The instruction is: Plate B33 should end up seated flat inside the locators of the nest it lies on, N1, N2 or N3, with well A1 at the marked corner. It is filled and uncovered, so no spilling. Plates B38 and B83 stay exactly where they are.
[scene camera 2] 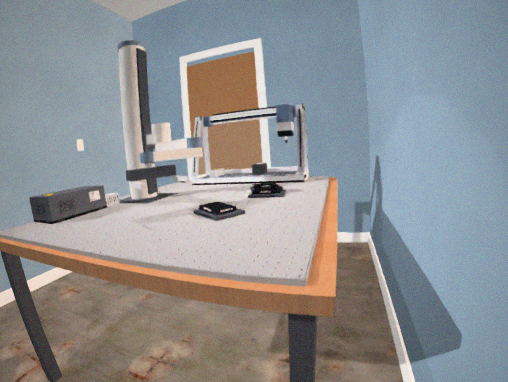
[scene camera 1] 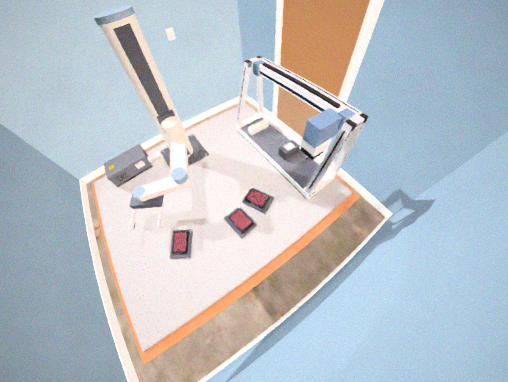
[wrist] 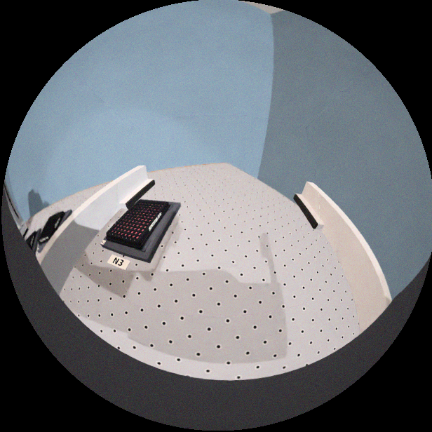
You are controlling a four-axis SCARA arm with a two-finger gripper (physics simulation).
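Three dark plates with red wells lie on dark grey nests. One plate (scene camera 1: pixel 181 242) (scene camera 2: pixel 217 207) (wrist: pixel 137 223) is on nest N3 (scene camera 1: pixel 180 256) (wrist: pixel 159 236), whose tag reads in the wrist view. The other two plates (scene camera 1: pixel 241 220) (scene camera 1: pixel 258 198) lie close together; in the wrist view they show partly at the far left. The plate names are too blurred to read, so I cannot tell which is B33, nor how flat it sits or where A1 is. My gripper (scene camera 1: pixel 146 226) (wrist: pixel 224 178) is open and empty, above the board and to one side of N3, whose plate shows by the left finger.
A white gantry frame (scene camera 1: pixel 284 172) (scene camera 2: pixel 250 181) with a blue head (scene camera 1: pixel 320 129) (scene camera 2: pixel 285 119) stands at the back. A dark grey box (scene camera 1: pixel 127 166) (scene camera 2: pixel 69 202) sits near the arm's column (scene camera 1: pixel 140 70) (scene camera 2: pixel 132 115). The perforated board (scene camera 1: pixel 210 280) (scene camera 2: pixel 200 250) has an orange table edge (scene camera 1: pixel 250 280) around it.
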